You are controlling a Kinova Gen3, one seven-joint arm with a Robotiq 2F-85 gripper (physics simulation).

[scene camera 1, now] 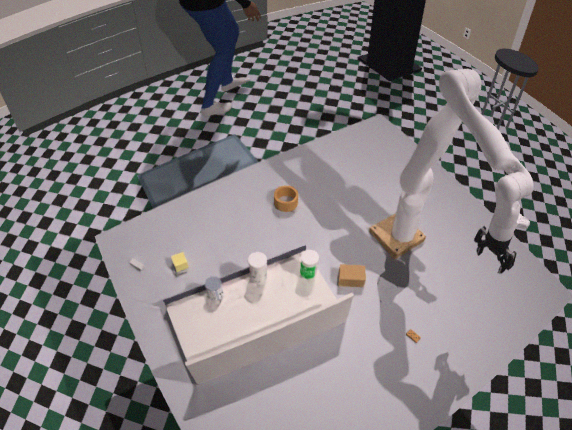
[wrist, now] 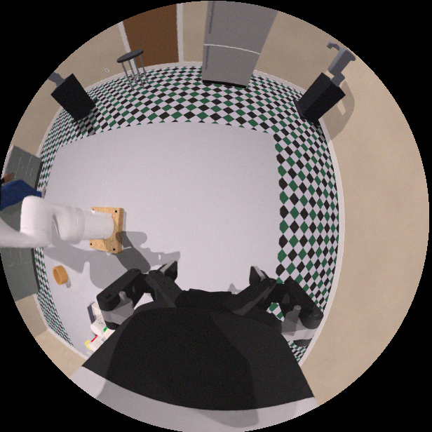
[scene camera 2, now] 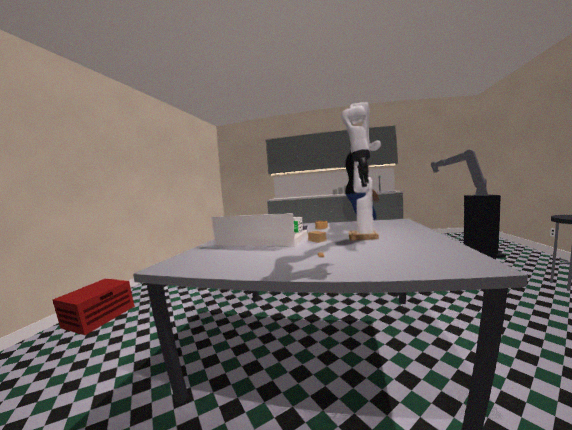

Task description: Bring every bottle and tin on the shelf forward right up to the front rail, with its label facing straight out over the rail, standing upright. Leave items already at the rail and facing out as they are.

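Places are measured from the arm's base along level axes (x ahead, y left, z up), in metres.
Pixels of known places: gripper, fingertip midpoint: (scene camera 1: 489, 262) (scene camera 2: 365, 185); arm's base at its link origin: (scene camera 1: 402, 233) (scene camera 2: 364, 232).
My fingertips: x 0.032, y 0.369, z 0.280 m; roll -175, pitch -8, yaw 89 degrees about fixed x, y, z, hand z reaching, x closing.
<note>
Ahead of a thing's pixels: the offset from my fingertips to its top centre.
The white shelf (scene camera 1: 225, 332) (scene camera 2: 252, 230) stands on the table, its dark front rail @(dy -0.538, dx +0.598, dz -0.243 m) (scene camera 1: 232, 276) on the side away from its tall back wall. In scene camera 1, a grey tin @(dy -0.518, dx +0.691, dz -0.202 m) (scene camera 1: 214, 291) is upright towards the left, a white bottle @(dy -0.498, dx +0.530, dz -0.163 m) (scene camera 1: 257, 269) is upright near the middle, and a white-capped green bottle @(dy -0.421, dx +0.377, dz -0.173 m) (scene camera 1: 309, 266) (scene camera 2: 297, 225) is upright at the right end. All three are near the rail; exact gaps and label directions cannot be told. My gripper (scene camera 1: 491, 261) (scene camera 2: 364, 184) (wrist: 213, 271) is open and empty, high above the table, far right of the shelf.
An orange box @(dy -0.331, dx +0.251, dz -0.258 m) (scene camera 1: 352, 275) (scene camera 2: 317, 236) lies beside the shelf's right end. An orange ring @(dy -0.760, dx +0.251, dz -0.258 m) (scene camera 1: 286, 190) (wrist: 60, 275), a yellow cube @(dy -0.714, dx +0.742, dz -0.270 m) (scene camera 1: 180, 262) and a small white block @(dy -0.800, dx +0.892, dz -0.296 m) (scene camera 1: 136, 264) lie beyond the rail. A small orange piece @(dy -0.023, dx +0.210, dz -0.300 m) (scene camera 1: 413, 336) (scene camera 2: 321, 255) lies right of the shelf.
</note>
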